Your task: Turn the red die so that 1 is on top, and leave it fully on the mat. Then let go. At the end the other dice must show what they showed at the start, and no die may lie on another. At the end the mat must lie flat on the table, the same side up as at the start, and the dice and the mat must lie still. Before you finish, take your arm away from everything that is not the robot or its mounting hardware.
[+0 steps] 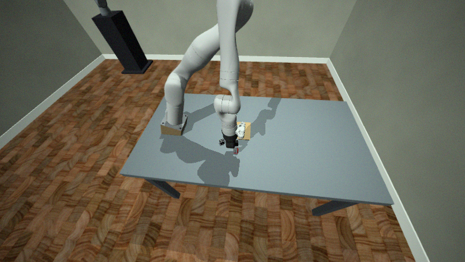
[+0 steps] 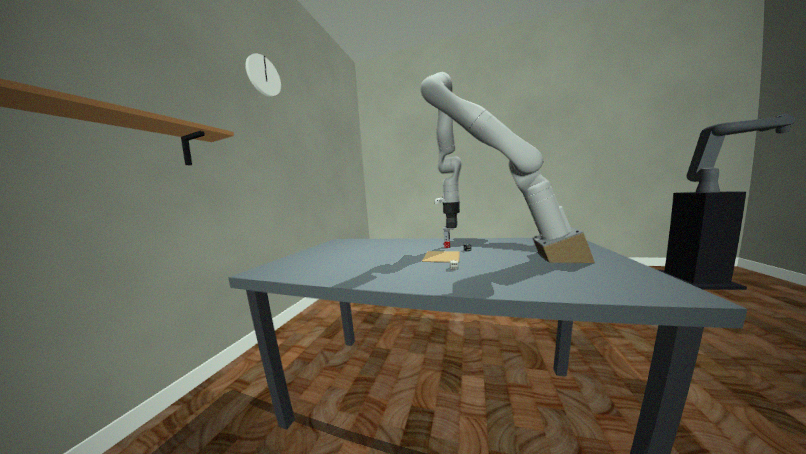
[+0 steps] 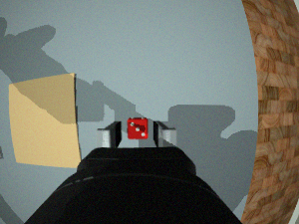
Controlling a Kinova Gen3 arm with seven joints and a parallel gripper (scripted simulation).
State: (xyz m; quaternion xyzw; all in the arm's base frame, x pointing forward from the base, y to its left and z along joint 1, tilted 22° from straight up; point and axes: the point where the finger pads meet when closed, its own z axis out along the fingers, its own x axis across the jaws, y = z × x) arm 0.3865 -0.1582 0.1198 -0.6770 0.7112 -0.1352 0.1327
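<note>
My hand is 40 mm above the red die. The rest, counted from my hand: black die: 90 mm behind, 60 mm to the left, 40 mm below; then tan mat: 160 mm to the left, 50 mm below, 10 mm ahead; then white die: 290 mm to the left, 40 mm below, 40 mm behind.
</note>
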